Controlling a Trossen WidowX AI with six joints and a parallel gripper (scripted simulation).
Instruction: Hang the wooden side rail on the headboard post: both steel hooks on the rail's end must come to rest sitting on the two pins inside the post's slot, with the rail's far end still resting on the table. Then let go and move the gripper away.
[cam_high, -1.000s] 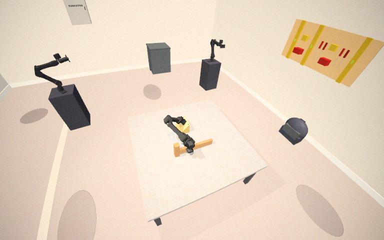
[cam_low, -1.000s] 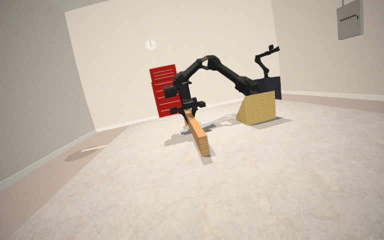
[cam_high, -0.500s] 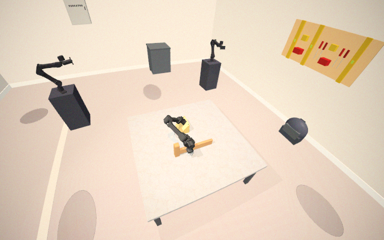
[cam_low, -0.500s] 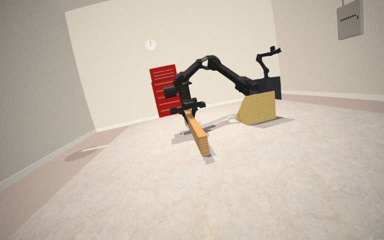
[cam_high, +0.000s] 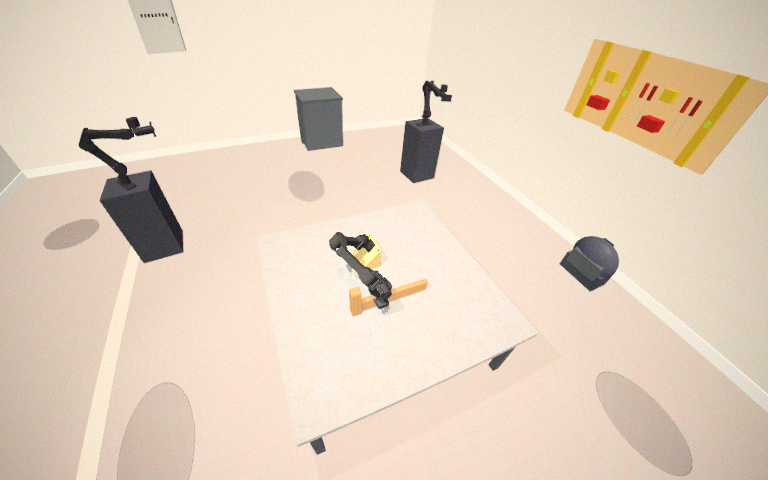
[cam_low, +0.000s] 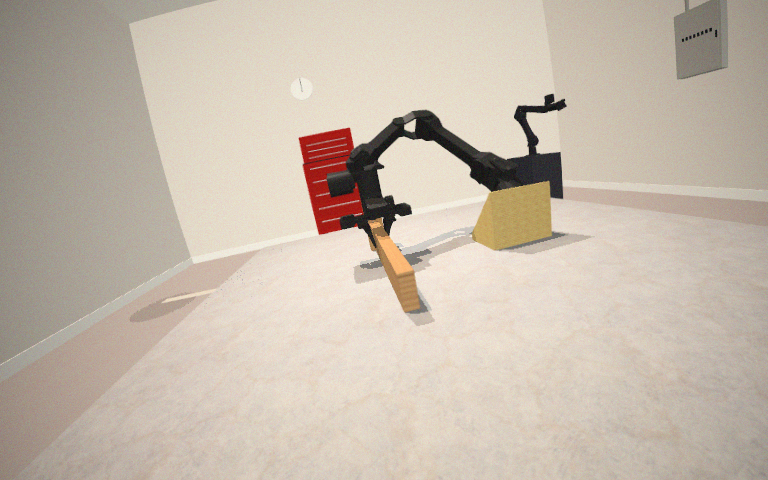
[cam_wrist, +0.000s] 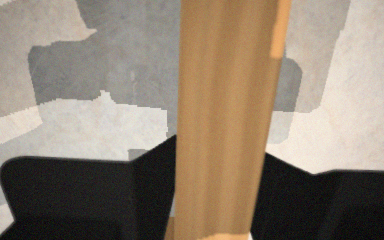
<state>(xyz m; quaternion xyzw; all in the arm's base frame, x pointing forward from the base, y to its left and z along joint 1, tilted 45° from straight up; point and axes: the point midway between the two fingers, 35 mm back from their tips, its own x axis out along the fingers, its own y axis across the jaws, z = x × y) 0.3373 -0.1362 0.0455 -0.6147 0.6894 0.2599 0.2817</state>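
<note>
Right now the headboard post is 12 cm to the right of my gripper tip, 5 cm above it and 1 cm behind it.
</note>
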